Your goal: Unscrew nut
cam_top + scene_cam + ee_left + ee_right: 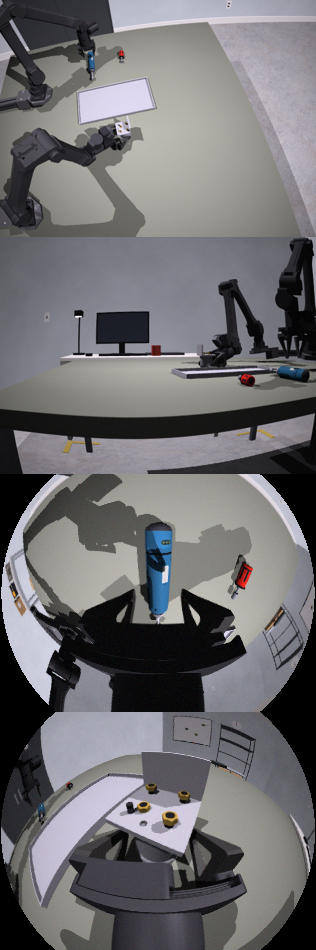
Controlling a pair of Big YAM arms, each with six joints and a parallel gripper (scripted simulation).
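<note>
The bracket is 50 mm above my right hand. The rest, counted from my right hand: socket tip 180 mm behind, 390 mm to the left; short red-handled tool 10 mm ahead, 540 mm to the left, 10 mm below; shallow white tray 50 mm behind, 210 mm to the left, 20 mm below.
</note>
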